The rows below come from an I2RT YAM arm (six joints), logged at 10 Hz.
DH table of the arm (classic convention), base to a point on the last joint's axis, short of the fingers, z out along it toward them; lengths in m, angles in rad. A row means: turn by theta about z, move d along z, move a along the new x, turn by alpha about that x. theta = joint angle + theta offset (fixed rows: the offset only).
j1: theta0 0; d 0.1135; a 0.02; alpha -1.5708
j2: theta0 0; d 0; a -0.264; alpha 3.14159
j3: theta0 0.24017; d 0; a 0.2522; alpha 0
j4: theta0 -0.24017; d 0; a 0.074; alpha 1.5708
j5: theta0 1.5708; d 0; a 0; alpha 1.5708
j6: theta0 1.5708; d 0.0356; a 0; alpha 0
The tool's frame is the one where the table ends.
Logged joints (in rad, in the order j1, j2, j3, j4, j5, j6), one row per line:
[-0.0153, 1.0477, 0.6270, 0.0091, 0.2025, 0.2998]
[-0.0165, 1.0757, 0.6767, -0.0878, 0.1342, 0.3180]
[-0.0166, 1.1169, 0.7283, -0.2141, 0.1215, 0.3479]
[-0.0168, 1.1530, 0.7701, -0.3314, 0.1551, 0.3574]
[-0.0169, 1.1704, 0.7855, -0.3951, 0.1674, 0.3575]
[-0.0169, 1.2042, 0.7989, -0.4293, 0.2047, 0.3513]
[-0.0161, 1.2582, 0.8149, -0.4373, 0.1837, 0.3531]
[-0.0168, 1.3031, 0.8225, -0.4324, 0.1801, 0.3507]
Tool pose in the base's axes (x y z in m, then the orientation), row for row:
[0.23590, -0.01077, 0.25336, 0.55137, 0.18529, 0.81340, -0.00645]
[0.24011, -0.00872, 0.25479, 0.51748, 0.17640, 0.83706, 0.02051]
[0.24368, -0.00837, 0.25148, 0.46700, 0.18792, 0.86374, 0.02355]
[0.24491, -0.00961, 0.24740, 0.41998, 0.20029, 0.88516, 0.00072]
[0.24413, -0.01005, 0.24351, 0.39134, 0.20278, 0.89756, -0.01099]
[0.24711, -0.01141, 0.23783, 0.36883, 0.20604, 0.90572, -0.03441]
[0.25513, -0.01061, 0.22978, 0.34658, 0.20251, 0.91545, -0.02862]
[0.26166, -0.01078, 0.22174, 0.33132, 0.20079, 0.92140, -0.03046]
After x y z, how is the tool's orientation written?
As a quaternion, w x y z.
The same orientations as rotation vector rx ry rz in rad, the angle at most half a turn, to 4 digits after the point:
[0.4383, 1.9242, -0.0153]
[0.4234, 2.0091, 0.0492]
[0.4611, 2.1195, 0.0578]
[0.5020, 2.2187, 0.0018]
[0.5151, 2.2798, -0.0279]
[0.5289, 2.3251, -0.0883]
[0.5254, 2.3752, -0.0743]
[0.5248, 2.4084, -0.0796]

